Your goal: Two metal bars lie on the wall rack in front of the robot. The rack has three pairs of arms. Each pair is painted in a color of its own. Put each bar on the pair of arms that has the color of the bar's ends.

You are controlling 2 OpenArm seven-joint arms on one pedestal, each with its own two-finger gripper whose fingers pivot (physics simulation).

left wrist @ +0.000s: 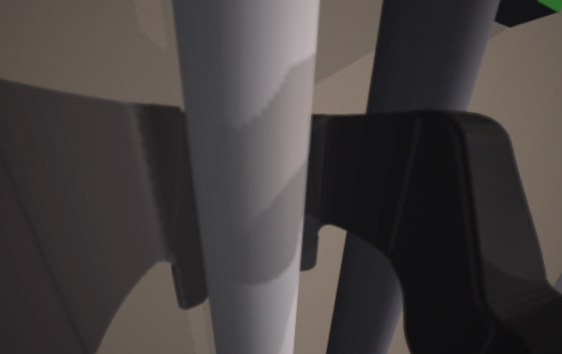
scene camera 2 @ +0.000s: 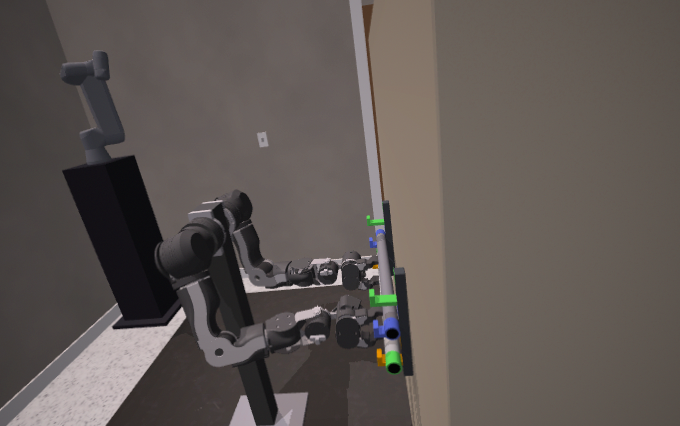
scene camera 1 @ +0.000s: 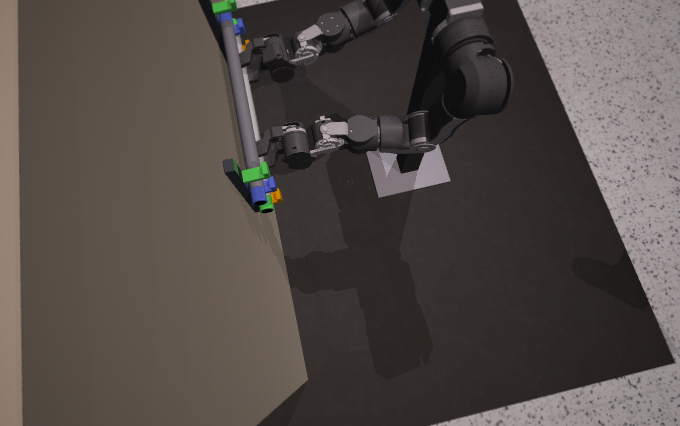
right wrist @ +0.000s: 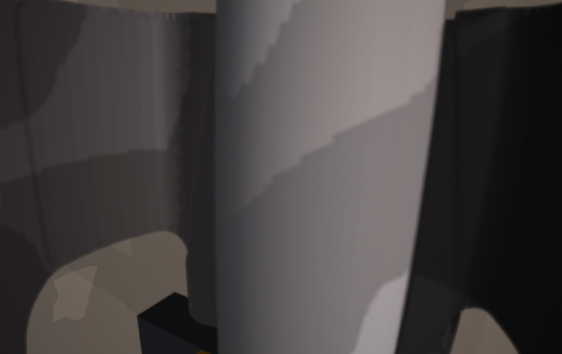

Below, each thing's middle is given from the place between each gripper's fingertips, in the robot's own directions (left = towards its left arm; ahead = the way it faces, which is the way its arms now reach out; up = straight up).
Now: the green-ended bar (right wrist: 322,122) 10 mm behind my left hand and 110 mm to the right of it. From my left hand the other things lie so: pale base plate (scene camera 1: 388,180) (440 mm behind, 70 mm to the right, 480 mm below); blue-ended bar (scene camera 1: 246,130) (10 mm behind, 100 mm to the right, 60 mm above).
Now: right hand 10 mm past the green-ended bar and 120 mm to the right of it. Round my right hand: pale base plate (440 mm behind, 160 mm to the left, 480 mm below); blue-ended bar (140 mm to the left, 60 mm above).
